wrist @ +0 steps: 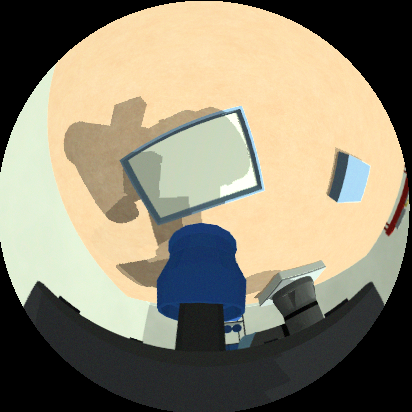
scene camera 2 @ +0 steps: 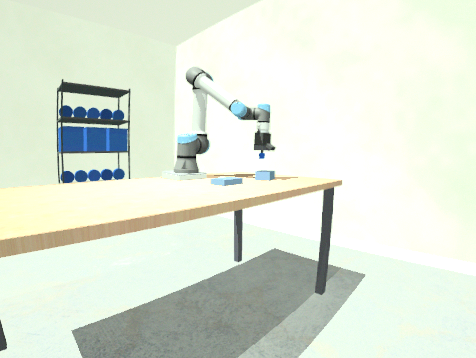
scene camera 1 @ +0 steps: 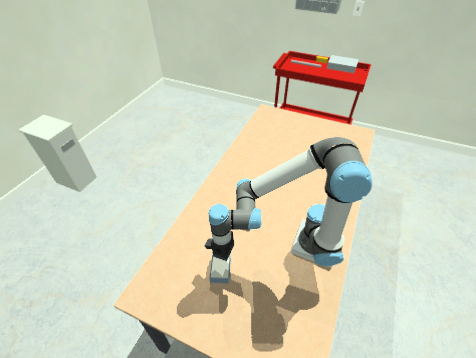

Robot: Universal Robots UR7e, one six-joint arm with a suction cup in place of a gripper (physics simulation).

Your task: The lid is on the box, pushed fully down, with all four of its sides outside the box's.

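Places are measured from the arm's base along level axes (x back, y right, z up), in metres.
Pixels of known places: hand at its tool point: [wrist: 202,251] [scene camera 2: 261,158]; arm's base at its link origin: [wrist: 292,289] [scene camera 2: 186,172].
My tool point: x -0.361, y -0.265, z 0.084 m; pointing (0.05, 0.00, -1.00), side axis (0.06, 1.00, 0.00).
Note:
Ahead of a thing's pixels: the offset from my tool point to its top centre.
The blue box {dx -0.022, dy -0.009, dz -0.072 m} [scene camera 1: 219,280] [scene camera 2: 265,175] [wrist: 210,205] stands upright on the table, open at the top, with a pale floor inside. The blue lid {dx -0.004, dy +0.311, dz -0.093 m} [scene camera 2: 226,181] [wrist: 355,179] lies flat on the table, apart from the box, with its closed side up; the arm hides it in scene camera 1. My suction gripper [scene camera 1: 222,250] [scene camera 2: 261,156] [wrist: 202,240] has a dark blue cup and points down over the box, with a gap between cup and box in scene camera 2. The cup is open and carries nothing.
The wooden table [scene camera 1: 280,122] [scene camera 2: 125,225] bears the arm's pale base plate [scene camera 1: 299,246] [wrist: 295,280]. The arm's shadow falls across and around the box. A red cart [scene camera 1: 320,78] stands beyond the table's far end. A grey bin [scene camera 1: 67,157] and a dark shelf rack [scene camera 2: 95,90] stand away from the table.

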